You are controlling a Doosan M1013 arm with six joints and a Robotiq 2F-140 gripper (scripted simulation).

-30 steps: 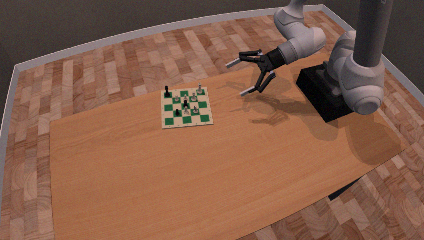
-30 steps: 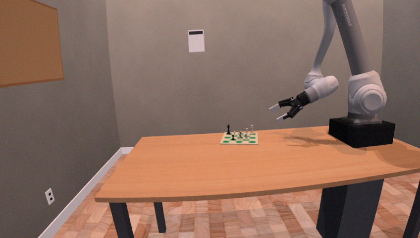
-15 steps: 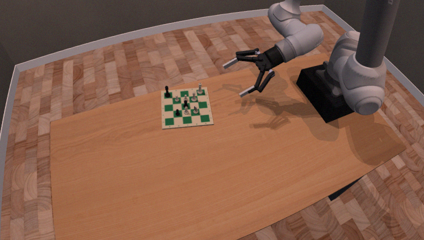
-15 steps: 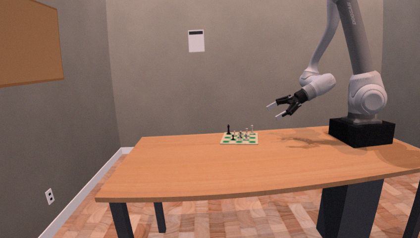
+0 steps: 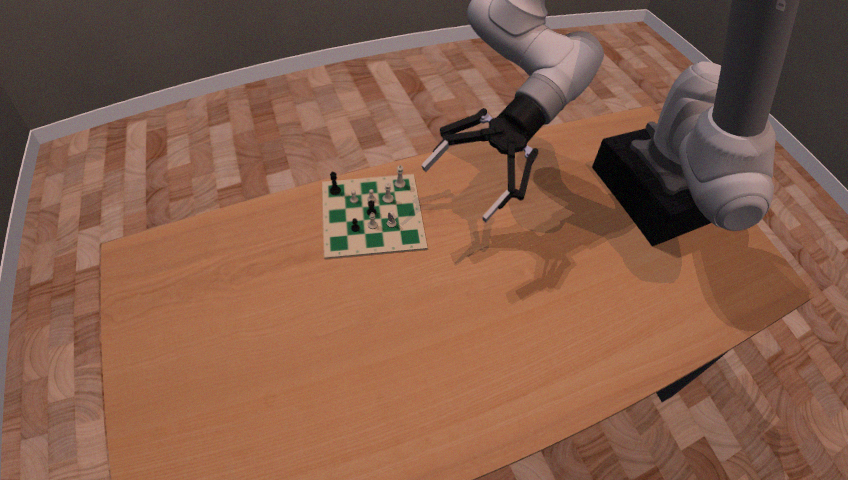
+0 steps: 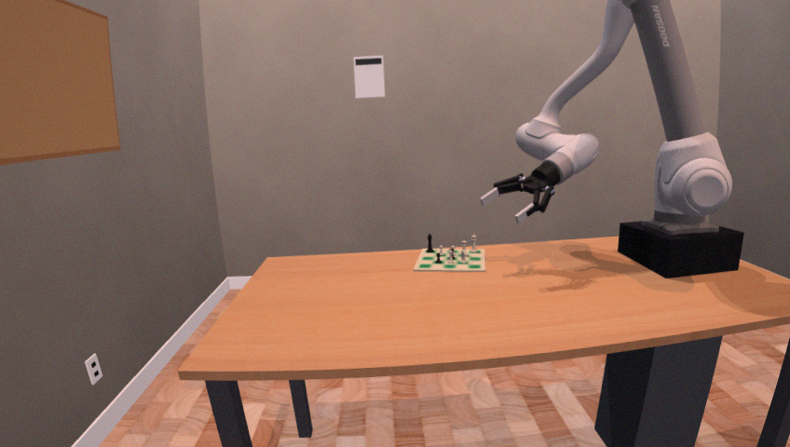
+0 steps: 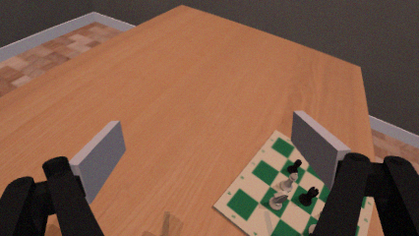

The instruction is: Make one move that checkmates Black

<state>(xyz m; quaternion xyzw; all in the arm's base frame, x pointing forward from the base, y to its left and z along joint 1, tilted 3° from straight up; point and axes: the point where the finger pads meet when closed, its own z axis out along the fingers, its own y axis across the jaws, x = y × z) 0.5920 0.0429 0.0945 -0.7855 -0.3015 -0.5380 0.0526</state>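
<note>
Now: hand 90 mm short of the small white piece, 170 mm to the left of it and 160 mm above it. Round my hand: black pawn (180 mm ahead, 110 mm to the right, 180 mm below); then tall white piece (50 mm ahead, 210 mm to the right, 160 mm below); then board (130 mm ahead, 140 mm to the right, 190 mm below).
</note>
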